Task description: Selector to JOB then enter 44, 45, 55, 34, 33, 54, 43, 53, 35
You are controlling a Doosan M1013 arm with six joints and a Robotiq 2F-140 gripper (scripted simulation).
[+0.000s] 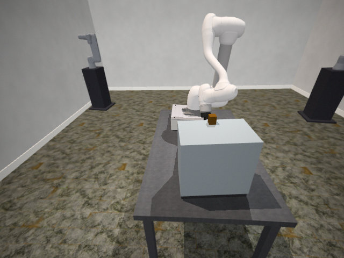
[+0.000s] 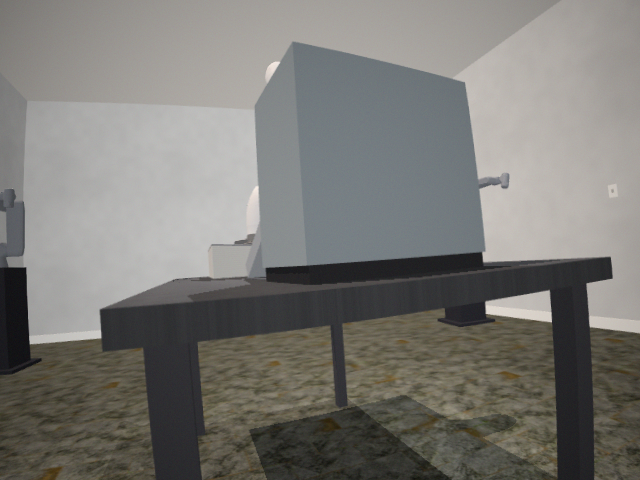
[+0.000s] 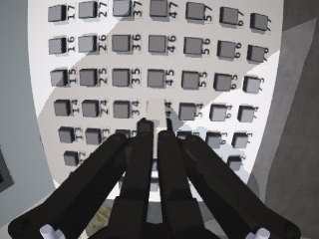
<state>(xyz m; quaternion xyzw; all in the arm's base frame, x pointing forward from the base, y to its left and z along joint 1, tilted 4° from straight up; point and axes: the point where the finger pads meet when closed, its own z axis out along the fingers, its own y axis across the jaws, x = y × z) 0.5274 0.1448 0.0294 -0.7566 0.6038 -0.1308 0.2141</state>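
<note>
The key is 10 mm behind my hand and 40 mm below it. Round my hand: black selector knob: 50 mm ahead, 160 mm to the right, 20 mm below; white keypad panel: 50 mm ahead, 40 mm to the right, 60 mm below.
</note>
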